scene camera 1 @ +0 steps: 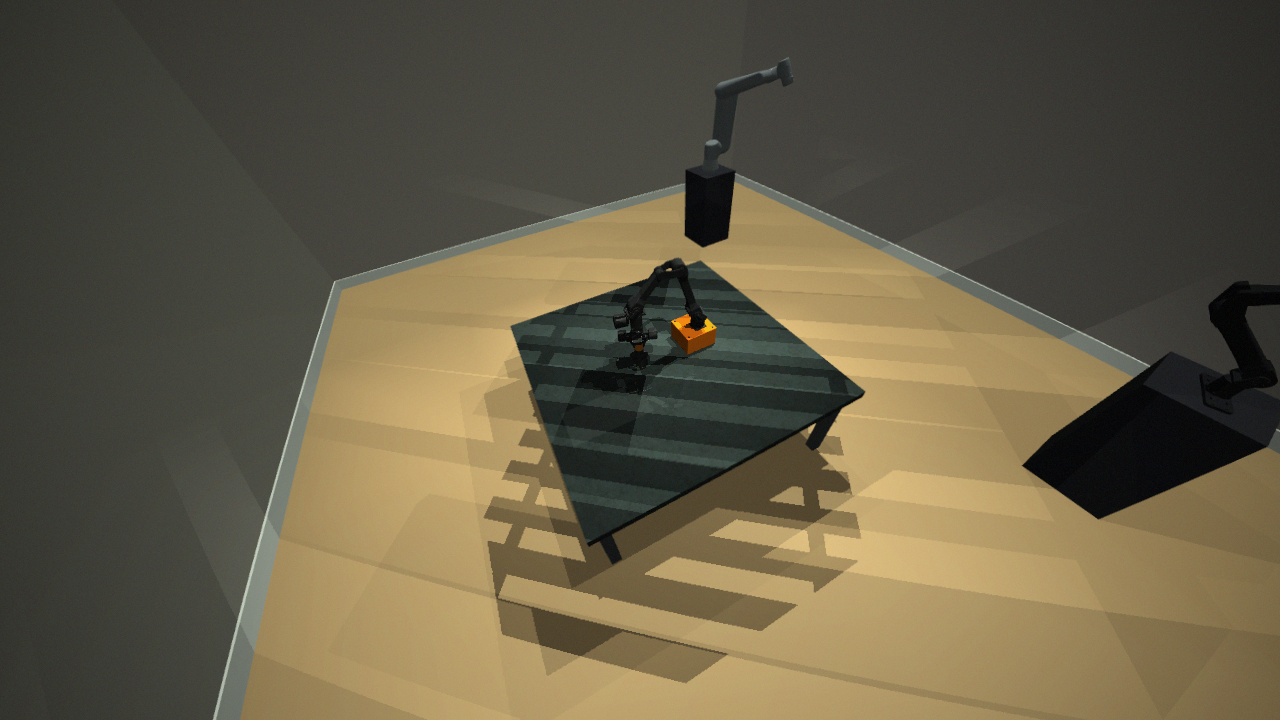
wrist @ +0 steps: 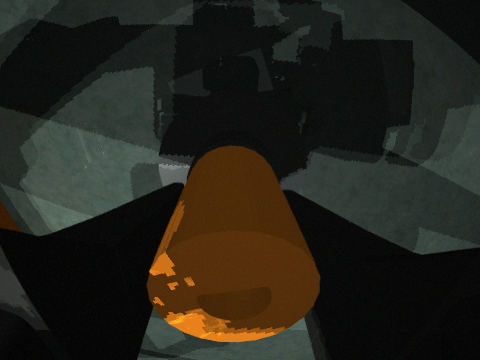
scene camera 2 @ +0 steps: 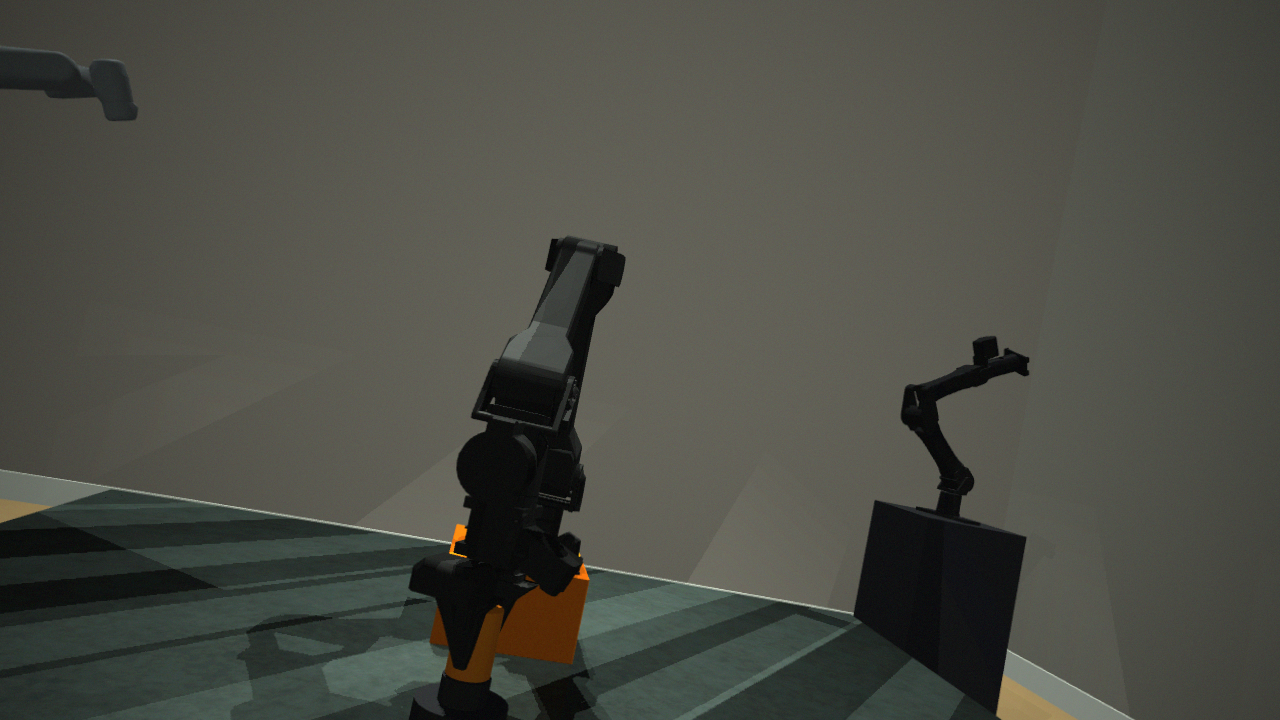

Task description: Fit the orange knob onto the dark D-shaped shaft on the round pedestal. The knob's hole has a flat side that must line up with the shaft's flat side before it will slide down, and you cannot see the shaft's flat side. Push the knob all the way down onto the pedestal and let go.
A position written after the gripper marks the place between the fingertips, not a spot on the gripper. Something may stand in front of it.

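An orange knob (wrist: 232,266) and a round dark pedestal (wrist: 234,117) are part of the robot's scene. The gripper (scene camera 2: 470,662) is in sight as well, and the wrist view shows the gripper (wrist: 232,196) too.
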